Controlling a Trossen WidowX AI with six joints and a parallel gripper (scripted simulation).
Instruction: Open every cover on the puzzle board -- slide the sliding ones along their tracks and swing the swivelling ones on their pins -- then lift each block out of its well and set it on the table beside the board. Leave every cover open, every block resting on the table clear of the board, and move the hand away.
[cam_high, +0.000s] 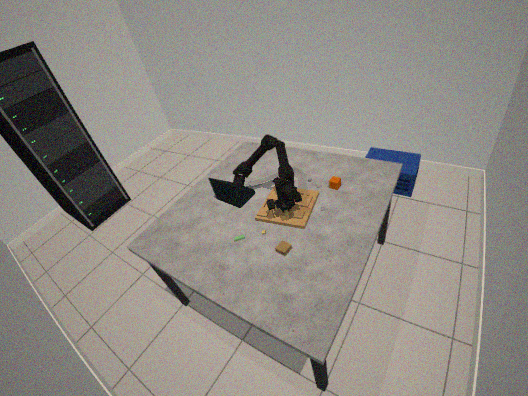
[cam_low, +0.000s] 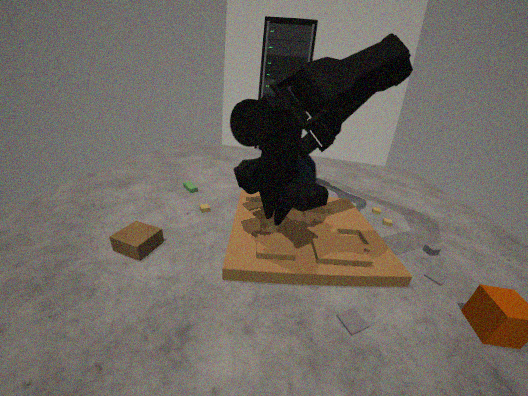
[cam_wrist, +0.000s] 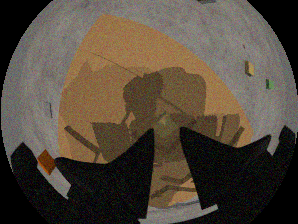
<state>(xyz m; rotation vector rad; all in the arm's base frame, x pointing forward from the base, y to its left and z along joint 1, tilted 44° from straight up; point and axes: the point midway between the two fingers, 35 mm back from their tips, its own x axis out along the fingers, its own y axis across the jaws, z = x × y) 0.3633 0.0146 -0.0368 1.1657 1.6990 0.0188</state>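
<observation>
My gripper tip is 3 cm past the tan puzzle board, 5 cm to the right of it and 1 cm above it. Also, from my gripper tip: small green piece (14 cm behind, 26 cm to the right, 2 cm below); then orange cube (14 cm ahead, 34 cm to the left); then brown block (12 cm ahead, 21 cm to the right, 2 cm below).
</observation>
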